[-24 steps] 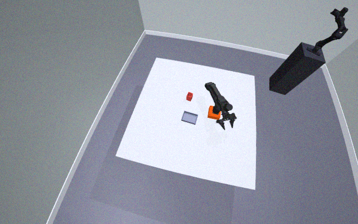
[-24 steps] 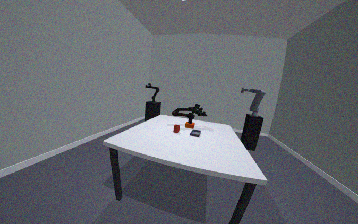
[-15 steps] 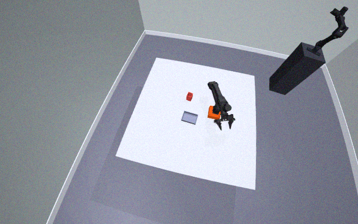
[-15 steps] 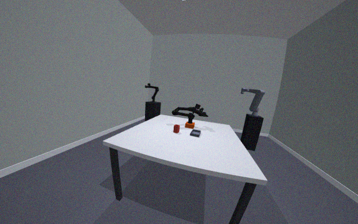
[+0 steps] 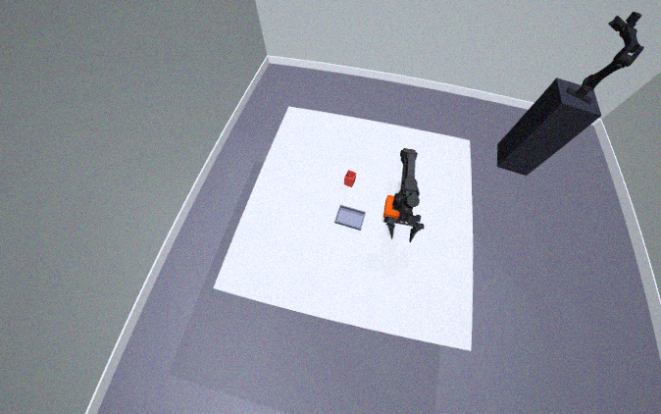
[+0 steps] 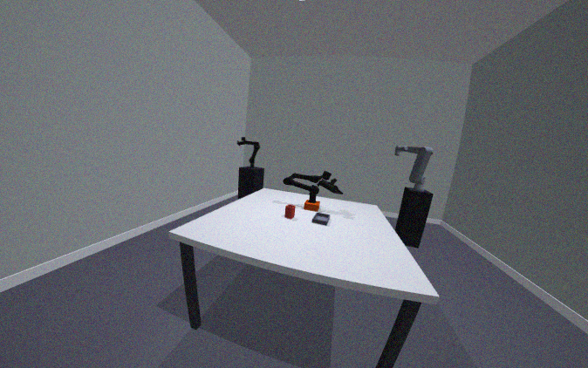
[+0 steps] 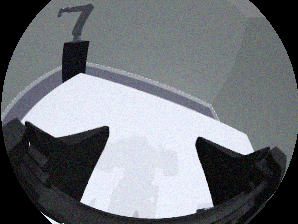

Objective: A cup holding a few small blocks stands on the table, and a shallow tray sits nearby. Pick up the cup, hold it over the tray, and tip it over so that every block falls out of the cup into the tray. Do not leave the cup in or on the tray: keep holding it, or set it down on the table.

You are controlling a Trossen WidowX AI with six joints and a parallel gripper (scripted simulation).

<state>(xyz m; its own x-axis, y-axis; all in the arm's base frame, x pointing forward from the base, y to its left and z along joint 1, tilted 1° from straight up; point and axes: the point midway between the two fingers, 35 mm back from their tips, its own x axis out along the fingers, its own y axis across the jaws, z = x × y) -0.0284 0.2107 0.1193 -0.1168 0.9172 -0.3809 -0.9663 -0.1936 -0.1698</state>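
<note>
The red block lies 340 mm ahead of my gripper tip, 330 mm to the right of it and 120 mm below it. Round my gripper tip: red square cup: 340 mm ahead, 330 mm to the right, 150 mm below.
</note>
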